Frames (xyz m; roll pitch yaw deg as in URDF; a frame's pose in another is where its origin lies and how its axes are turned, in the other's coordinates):
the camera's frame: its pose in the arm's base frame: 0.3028 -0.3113 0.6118 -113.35 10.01 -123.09
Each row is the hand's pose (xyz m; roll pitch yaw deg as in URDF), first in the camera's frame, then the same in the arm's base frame.
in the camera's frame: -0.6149 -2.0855 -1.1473 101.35 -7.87 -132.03
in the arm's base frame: 0.2186 -0.0252 3.0520 -122.57 -46.64 19.47
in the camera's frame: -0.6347 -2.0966 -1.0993 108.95 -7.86 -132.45
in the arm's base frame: 0.2707 -0.0341 3.0468 -115.35 -46.36 19.92
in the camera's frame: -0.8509 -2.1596 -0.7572 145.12 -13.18 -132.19
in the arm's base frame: 0.6783 -0.0295 3.0078 -75.42 -42.60 14.62
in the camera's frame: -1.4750 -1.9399 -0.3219 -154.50 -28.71 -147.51
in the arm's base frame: 1.3113 0.3693 2.7477 -20.51 -21.53 14.47
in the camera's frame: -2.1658 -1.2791 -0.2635 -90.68 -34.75 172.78
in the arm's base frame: 1.5679 1.1447 2.2476 20.40 10.03 27.58
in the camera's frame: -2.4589 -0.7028 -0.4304 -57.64 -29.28 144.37
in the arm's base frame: 1.4497 1.6623 1.8426 42.66 31.81 39.97
